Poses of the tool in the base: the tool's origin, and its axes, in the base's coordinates. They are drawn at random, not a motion.
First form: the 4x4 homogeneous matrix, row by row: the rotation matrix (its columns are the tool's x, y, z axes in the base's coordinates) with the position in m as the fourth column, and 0 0 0 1 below. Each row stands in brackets.
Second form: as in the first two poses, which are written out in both.
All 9 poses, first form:
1: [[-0.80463 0.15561 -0.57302 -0.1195], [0.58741 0.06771 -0.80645 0.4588], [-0.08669 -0.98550 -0.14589 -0.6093], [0 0 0 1]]
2: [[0.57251 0.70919 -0.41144 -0.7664], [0.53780 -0.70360 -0.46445 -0.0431], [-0.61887 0.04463 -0.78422 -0.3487], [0 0 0 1]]
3: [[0.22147 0.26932 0.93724 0.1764], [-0.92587 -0.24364 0.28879 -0.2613], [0.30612 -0.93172 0.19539 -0.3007], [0 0 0 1]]
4: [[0.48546 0.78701 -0.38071 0.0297], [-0.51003 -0.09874 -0.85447 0.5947], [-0.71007 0.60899 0.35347 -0.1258], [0 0 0 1]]
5: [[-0.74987 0.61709 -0.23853 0.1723], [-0.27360 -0.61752 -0.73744 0.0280], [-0.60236 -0.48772 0.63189 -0.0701], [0 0 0 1]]
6: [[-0.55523 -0.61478 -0.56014 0.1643], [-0.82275 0.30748 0.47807 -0.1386], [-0.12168 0.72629 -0.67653 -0.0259], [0 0 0 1]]
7: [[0.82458 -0.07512 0.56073 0.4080], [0.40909 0.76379 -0.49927 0.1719], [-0.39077 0.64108 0.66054 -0.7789], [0 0 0 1]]
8: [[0.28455 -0.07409 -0.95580 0.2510], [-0.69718 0.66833 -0.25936 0.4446], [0.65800 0.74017 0.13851 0.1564], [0 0 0 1]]
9: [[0.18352 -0.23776 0.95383 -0.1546], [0.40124 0.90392 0.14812 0.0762], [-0.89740 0.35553 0.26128 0.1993], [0 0 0 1]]
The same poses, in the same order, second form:
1: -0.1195 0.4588 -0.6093 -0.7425 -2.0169 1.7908
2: -0.7664 -0.0431 -0.3487 2.5193 1.0265 -0.8482
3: 0.1764 -0.2613 -0.3007 -1.3384 0.6921 -1.3106
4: 0.0297 0.5947 -0.1258 1.2554 0.2825 -1.1126
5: 0.1723 0.0280 -0.0701 0.6586 0.9595 -2.3490
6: 0.1643 -0.1386 -0.0259 1.3049 -2.3051 -1.0933
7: 0.4080 0.1719 -0.7789 0.6543 0.5460 0.2778
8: 0.2510 0.4446 0.1564 0.7630 -1.2319 -0.4756
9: -0.1546 0.0762 0.1993 0.1470 1.3118 0.4528
